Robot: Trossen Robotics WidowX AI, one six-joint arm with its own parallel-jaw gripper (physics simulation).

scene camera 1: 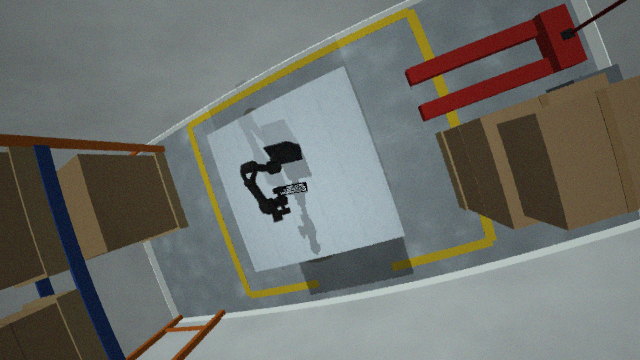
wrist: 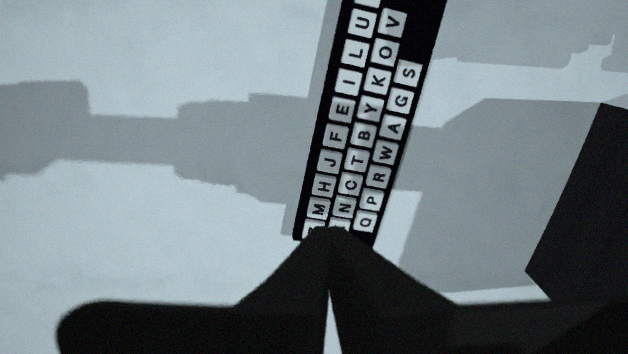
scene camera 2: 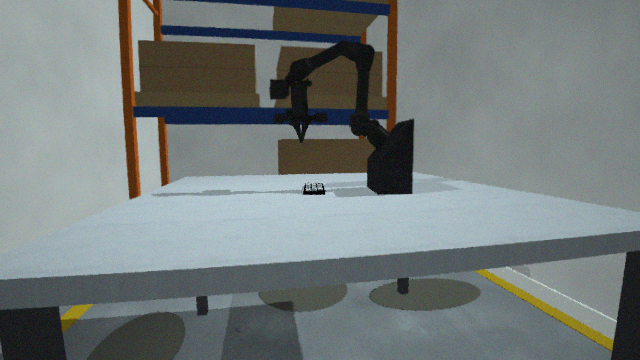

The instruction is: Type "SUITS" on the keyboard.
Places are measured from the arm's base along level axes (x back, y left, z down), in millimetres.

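Pixels of known places: gripper, fingertip midpoint: (scene camera 1: pixel 287 197) (wrist: pixel 327 239) (scene camera 2: pixel 301 142); arm's base, link origin: (scene camera 1: pixel 275 155) (scene camera 2: pixel 384 141).
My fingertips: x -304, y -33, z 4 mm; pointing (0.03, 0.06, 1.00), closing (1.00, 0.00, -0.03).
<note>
For each thing: its middle in the pictures, then the offset to it from my fingertips. Level surfaces: height alone.
- small black keyboard, body centre: (wrist: pixel 363 126) (scene camera 2: pixel 314 187) (scene camera 1: pixel 293 188) dx +43, dy +4, dz +164 mm
- S key, body centre: (wrist: pixel 407 73) dx +72, dy -37, dz +158 mm
- U key, body centre: (wrist: pixel 361 23) dx +36, dy -70, dz +158 mm
- I key, body centre: (wrist: pixel 348 82) dx +29, dy -30, dz +158 mm
- T key, body centre: (wrist: pixel 356 160) dx +39, dy +30, dz +158 mm
- pale table, surface height: dz +172 mm
A small black keyboard (scene camera 1: pixel 296 188) (scene camera 2: pixel 314 189) (wrist: pixel 361 135) with pale letter keys lies flat on the table. In the wrist view it runs up from the fingertips. The S key (wrist: pixel 408 73), the U key (wrist: pixel 362 23), the I key (wrist: pixel 348 82) and the T key (wrist: pixel 356 160) show there. My gripper (scene camera 2: pixel 301 141) (wrist: pixel 327 239) is shut with nothing between its fingers. It hangs well above the table. In the wrist view its tips cover part of the Z and X keys at the keyboard's near end.
The arm's black base (scene camera 1: pixel 284 152) (scene camera 2: pixel 392 162) (wrist: pixel 585 215) stands on the pale table (scene camera 1: pixel 350 200) (scene camera 2: pixel 320 225) beside the keyboard. A shelf rack (scene camera 2: pixel 127 100) with cardboard boxes stands behind the table. A red pallet jack (scene camera 1: pixel 475 47) is on the floor. The arm's shadow crosses the keyboard.
</note>
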